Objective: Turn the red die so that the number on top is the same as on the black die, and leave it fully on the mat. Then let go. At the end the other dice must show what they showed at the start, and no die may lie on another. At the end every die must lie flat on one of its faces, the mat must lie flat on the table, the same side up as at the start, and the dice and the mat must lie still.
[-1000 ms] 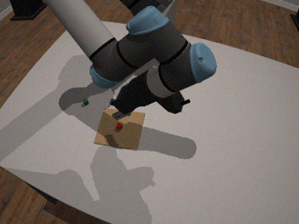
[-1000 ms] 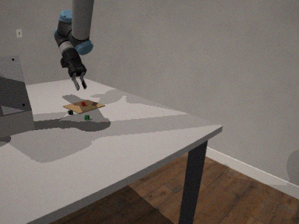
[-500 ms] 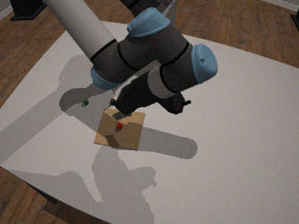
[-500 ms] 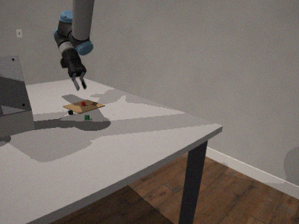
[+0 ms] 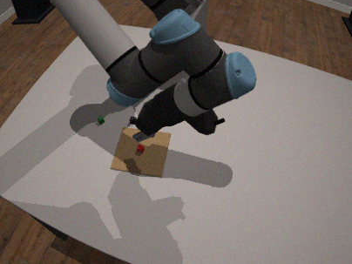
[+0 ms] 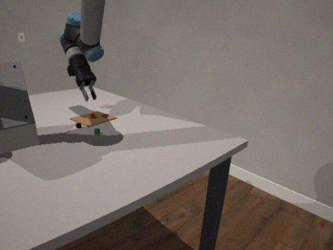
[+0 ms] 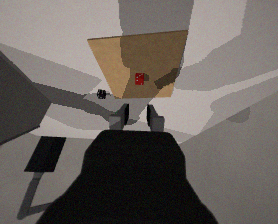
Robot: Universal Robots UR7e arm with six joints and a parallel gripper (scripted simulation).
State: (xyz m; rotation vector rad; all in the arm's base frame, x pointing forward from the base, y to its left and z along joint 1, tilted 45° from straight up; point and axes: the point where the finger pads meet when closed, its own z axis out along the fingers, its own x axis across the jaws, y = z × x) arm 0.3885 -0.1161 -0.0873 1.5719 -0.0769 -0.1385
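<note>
Right now my hand is 80 mm above the red die and 10 mm to the left of it. Also, from my hand: green die (160 mm to the right, 90 mm below, 70 mm behind); then black die (90 mm below, 90 mm behind, 60 mm to the right); then tan mat (90 mm below, 10 mm to the right).
</note>
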